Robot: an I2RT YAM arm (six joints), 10 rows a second.
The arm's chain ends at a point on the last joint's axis. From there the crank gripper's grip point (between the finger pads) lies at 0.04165 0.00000 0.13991 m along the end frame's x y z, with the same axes.
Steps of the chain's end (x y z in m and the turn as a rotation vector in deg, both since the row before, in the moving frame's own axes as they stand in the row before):
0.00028, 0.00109, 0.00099, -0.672, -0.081, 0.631
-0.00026, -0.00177, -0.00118, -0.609, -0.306, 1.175
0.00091, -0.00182, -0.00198, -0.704, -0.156, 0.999
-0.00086, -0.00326, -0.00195, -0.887, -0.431, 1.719
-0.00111, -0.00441, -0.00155, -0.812, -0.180, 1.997
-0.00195, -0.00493, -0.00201, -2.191, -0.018, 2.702
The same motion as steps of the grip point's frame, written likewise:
0.00007, 0.00319, 0.00104, -0.672, -0.081, 0.631
-0.00103, 0.00056, -0.00097, -0.609, -0.306, 1.175
0.00051, 0.00062, -0.00188, -0.704, -0.156, 0.999
-0.00196, 0.00014, -0.00167, -0.887, -0.431, 1.719
-0.00161, -0.00098, -0.00144, -0.812, -0.180, 1.997
-0.00217, 0.00238, -0.00214, -2.191, -0.018, 2.702

